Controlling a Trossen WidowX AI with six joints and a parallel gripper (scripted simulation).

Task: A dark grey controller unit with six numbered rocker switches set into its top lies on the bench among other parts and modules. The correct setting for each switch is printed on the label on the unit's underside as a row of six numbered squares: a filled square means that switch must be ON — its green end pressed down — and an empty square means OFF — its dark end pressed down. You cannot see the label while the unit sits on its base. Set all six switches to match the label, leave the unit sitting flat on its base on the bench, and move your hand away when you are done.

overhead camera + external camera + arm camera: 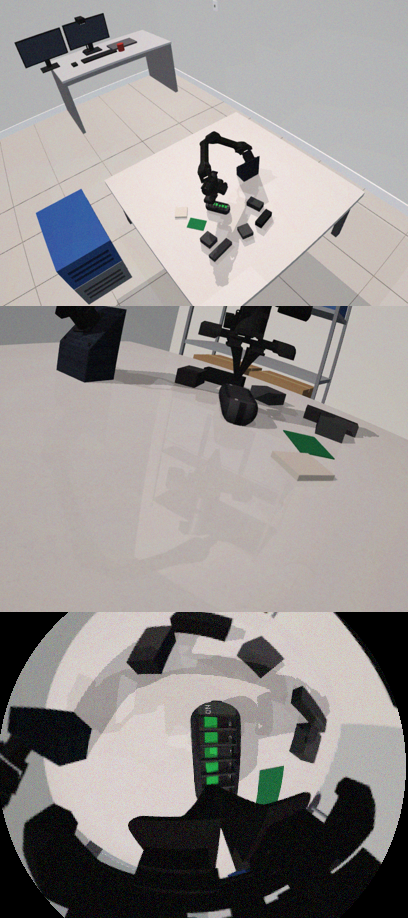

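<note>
Right now my gripper tip is 17 cm short of the green board, 7 cm above it and 3 cm to the right of it. From my gripper tip the other things lie so: beige tile: 19 cm ahead, 10 cm to the right, 7 cm below.
</note>
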